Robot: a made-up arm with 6 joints.
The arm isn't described. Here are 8 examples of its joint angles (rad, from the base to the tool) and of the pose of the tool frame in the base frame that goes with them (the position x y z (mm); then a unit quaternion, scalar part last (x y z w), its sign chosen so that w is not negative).
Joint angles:
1: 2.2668 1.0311 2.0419 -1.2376 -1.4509 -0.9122
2: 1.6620 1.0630 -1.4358 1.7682 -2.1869 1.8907
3: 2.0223 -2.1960 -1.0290 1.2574 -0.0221 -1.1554
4: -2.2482 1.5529 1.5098 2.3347 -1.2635 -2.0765
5: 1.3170 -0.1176 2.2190 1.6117 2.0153 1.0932
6: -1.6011 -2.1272 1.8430 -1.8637 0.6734 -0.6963
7: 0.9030 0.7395 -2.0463 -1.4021 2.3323 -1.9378
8: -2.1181 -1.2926 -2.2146 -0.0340 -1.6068 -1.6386
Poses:
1: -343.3 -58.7 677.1 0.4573 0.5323 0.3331 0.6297
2: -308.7 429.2 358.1 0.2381 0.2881 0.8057 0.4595
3: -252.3 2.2 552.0 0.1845 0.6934 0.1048 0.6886
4: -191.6 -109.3 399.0 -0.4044 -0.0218 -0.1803 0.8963
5: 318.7 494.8 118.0 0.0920 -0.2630 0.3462 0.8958
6: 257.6 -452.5 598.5 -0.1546 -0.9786 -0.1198 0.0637
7: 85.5 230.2 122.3 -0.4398 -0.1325 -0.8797 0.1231
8: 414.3 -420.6 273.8 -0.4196 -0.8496 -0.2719 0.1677
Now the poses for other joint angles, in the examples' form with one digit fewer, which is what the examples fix.
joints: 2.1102 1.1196 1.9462 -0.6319 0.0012 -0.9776
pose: -187 293 163 0.652 -0.108 0.658 0.361
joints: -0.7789 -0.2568 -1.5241 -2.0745 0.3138 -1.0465
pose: 362 -354 367 -0.345 0.136 0.900 0.229
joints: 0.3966 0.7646 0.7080 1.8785 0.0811 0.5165
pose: 90 -453 769 -0.602 -0.548 -0.177 0.553
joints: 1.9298 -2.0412 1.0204 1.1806 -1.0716 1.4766
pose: 235 -217 546 0.538 -0.755 -0.275 0.254
